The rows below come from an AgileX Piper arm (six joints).
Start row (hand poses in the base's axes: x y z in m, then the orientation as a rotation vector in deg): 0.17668 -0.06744 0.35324 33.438 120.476 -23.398
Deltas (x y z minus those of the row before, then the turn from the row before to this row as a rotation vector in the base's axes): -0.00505 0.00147 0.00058 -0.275 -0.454 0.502; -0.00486 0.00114 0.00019 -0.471 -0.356 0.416; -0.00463 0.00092 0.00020 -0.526 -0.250 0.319; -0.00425 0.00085 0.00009 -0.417 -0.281 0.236; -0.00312 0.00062 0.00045 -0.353 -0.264 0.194; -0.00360 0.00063 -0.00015 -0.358 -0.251 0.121; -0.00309 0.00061 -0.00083 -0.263 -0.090 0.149; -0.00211 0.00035 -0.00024 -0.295 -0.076 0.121; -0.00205 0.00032 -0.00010 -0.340 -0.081 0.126; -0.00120 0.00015 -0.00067 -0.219 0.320 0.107
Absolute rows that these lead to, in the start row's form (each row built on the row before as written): 0.17163 -0.06597 0.35382 32.782 120.062 -23.229; 0.16677 -0.06483 0.35401 32.096 119.661 -23.345; 0.16214 -0.06391 0.35421 31.472 119.322 -23.610; 0.15789 -0.06306 0.35430 31.004 118.970 -23.800; 0.15477 -0.06244 0.35475 30.618 118.645 -23.954; 0.15117 -0.06181 0.35460 30.305 118.316 -24.159; 0.14808 -0.06120 0.35377 30.001 118.176 -24.307; 0.14597 -0.06085 0.35353 29.706 118.033 -24.508; 0.14392 -0.06053 0.35343 29.380 117.872 -24.749; 0.14272 -0.06038 0.35276 29.098 118.129 -25.014
